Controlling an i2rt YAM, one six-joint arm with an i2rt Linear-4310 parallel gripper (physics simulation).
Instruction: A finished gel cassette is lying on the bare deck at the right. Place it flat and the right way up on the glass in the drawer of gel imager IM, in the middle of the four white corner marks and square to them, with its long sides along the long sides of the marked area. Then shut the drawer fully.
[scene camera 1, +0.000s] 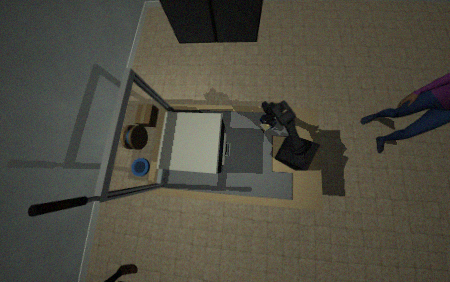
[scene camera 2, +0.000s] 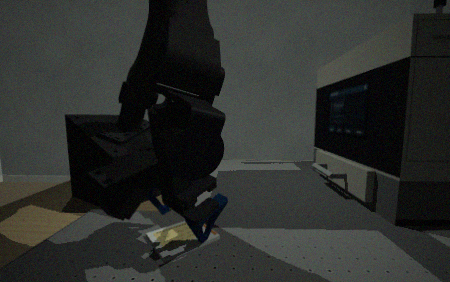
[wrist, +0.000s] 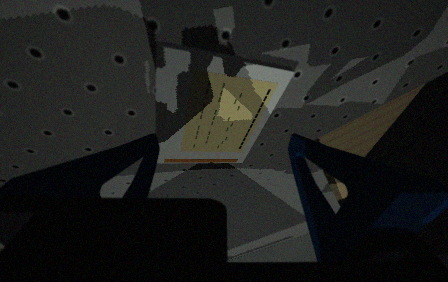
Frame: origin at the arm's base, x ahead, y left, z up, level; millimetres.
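Seen in the pictures: gripper, between the fingertips: (scene camera 1: 266, 125) (scene camera 2: 183, 225) (wrist: 223, 141); arm's base, origin of its link: (scene camera 1: 298, 151) (scene camera 2: 128, 129).
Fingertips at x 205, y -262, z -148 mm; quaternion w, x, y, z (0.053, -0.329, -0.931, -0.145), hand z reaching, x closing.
Offsets run from my fingertips to a thing's middle. "pt": to the spot under its first point. Level surfaces: height alone.
The gel cassette {dx +1, dy -7, dz -14 mm} (scene camera 2: 172, 236) (wrist: 200, 135), a pale frame with a yellow gel and an orange strip at one end, lies flat on the perforated deck, partly in shadow. My gripper (scene camera 2: 182, 225) (wrist: 223, 141) is open and empty. Its blue fingertips are spread low over the cassette's orange-strip end; contact cannot be told. In scene camera 1 the wrist hides the cassette. Gel imager IM (scene camera 1: 195, 142) (scene camera 2: 365, 107) has a dark screen front and a pale drawer front {dx +387, dy +227, dz +35 mm} (scene camera 2: 357, 180) with a bar handle {pt dx +350, dy +230, dz +40 mm} (scene camera 1: 228, 149) (scene camera 2: 330, 172). The drawer's glass and corner marks do not show.
The arm's black base (scene camera 1: 297, 152) (scene camera 2: 107, 165) stands beside the deck near a wooden surface {dz -30 mm} (wrist: 375, 122). Behind the imager are a blue round item (scene camera 1: 140, 167), a dark-topped round container (scene camera 1: 136, 137) and a brown box (scene camera 1: 147, 115). A person (scene camera 1: 425, 110) is off to the right.
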